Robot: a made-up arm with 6 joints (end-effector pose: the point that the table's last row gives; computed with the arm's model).
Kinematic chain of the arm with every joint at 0, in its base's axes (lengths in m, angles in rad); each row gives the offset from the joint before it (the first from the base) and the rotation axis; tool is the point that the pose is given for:
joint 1: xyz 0 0 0.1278 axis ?
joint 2: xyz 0 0 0 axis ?
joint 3: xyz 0 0 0.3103 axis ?
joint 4: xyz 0 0 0 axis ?
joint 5: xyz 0.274 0 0 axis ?
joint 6: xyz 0 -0.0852 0 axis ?
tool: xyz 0 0 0
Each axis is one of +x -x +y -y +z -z.
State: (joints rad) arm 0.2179 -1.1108 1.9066 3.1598 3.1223 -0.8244
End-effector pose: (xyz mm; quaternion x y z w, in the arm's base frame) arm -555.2 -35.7 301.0 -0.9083 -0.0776 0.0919 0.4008
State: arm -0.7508 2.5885 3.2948 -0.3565 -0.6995 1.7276
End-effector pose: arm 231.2 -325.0 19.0 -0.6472 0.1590 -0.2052 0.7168
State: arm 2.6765 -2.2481 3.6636 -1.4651 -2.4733 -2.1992
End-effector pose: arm 19.4 0.3 -245.1 -0.7707 0.4382 -0.3298 0.3244
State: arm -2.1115 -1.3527 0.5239 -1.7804 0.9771 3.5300
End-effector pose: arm 172.7 253.2 481.3 0.2941 -0.0905 0.9156 0.2588
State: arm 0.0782 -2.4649 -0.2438 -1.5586 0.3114 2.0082
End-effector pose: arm -291.4 -23.9 155.5 0.0711 -0.8462 -0.2466 0.4671
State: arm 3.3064 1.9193 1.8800 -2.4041 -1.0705 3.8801
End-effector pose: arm -545.2 -154.6 -46.2 -0.5434 0.5357 -0.6431 0.0643
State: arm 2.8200 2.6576 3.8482 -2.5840 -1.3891 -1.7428
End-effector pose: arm -296.0 22.4 90.8 0.6540 -0.4922 -0.0645 0.5708
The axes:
joint 1: +z
joint 2: +y
joint 3: -y
joint 4: -x
joint 5: -y
joint 6: -x

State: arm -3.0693 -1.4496 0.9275 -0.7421 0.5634 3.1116
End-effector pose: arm 460.2 96.3 396.5 0.3025 -0.0793 0.2580 0.9141
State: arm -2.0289 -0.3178 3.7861 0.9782 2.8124 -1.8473
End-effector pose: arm 43.8 196.5 157.3 0.5238 -0.7288 0.0305 0.4399
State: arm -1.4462 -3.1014 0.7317 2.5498 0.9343 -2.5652
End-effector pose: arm 46.2 200.5 -393.6 0.8170 0.5691 0.0919 0.0133
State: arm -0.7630 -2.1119 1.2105 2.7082 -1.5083 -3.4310
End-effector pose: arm -329.0 421.5 -116.5 0.2059 0.5826 -0.5185 0.5911
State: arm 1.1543 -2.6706 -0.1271 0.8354 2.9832 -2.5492
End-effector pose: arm -110.7 -391.5 -46.6 0.7701 0.5180 -0.3635 0.0807
